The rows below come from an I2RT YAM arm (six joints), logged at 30 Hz.
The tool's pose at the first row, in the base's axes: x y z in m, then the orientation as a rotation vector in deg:
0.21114, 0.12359, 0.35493, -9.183, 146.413, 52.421
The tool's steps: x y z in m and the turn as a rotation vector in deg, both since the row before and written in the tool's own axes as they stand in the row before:
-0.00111, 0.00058, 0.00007, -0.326, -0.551, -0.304
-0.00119, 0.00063, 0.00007, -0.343, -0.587, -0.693
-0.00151, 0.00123, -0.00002, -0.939, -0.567, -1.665
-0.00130, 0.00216, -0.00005, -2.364, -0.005, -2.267
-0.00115, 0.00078, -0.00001, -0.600, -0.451, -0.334
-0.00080, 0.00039, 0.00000, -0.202, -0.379, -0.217
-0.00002, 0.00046, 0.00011, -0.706, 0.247, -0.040
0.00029, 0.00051, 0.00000, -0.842, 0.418, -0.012
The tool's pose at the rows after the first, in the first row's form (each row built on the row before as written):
0.21203, 0.12405, 0.35569, -9.389, 145.679, 52.648
0.21297, 0.12454, 0.35652, -10.067, 144.784, 52.742
0.21399, 0.12543, 0.35792, -12.139, 143.344, 53.214
0.21448, 0.12702, 0.35982, -15.674, 141.572, 55.286
0.21521, 0.12760, 0.36085, -16.028, 140.790, 55.862
0.21576, 0.12789, 0.36148, -16.147, 140.283, 55.991
0.21565, 0.12830, 0.36169, -16.572, 140.190, 56.878
0.21521, 0.12866, 0.36185, -17.106, 140.196, 57.963

